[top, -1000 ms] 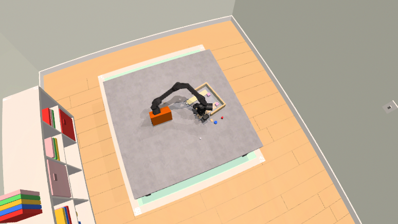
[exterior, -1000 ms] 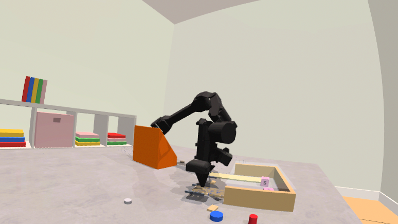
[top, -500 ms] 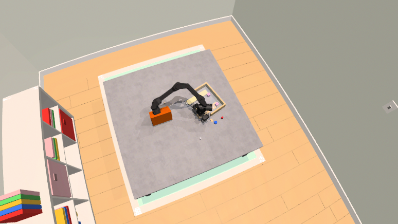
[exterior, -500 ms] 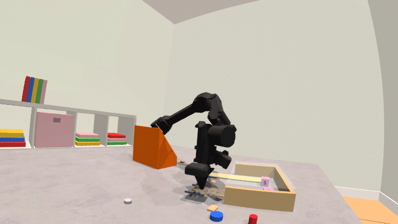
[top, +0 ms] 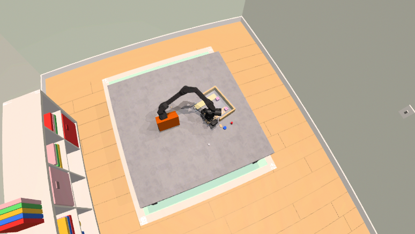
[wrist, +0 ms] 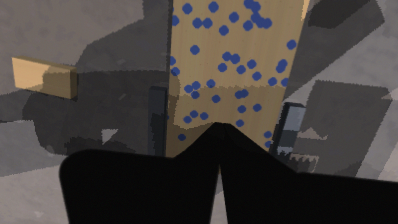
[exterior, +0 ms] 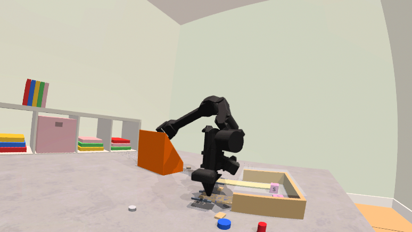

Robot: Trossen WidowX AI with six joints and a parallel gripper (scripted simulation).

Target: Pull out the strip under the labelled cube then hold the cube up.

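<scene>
Right now the tan tile is 8 cm ahead of my gripper tip and 10 cm to the right of it. Round my gripper tip: red cylinder: 18 cm ahead, 13 cm to the right, 1 cm above; then blue disc: 10 cm ahead, 14 cm to the right.
</scene>
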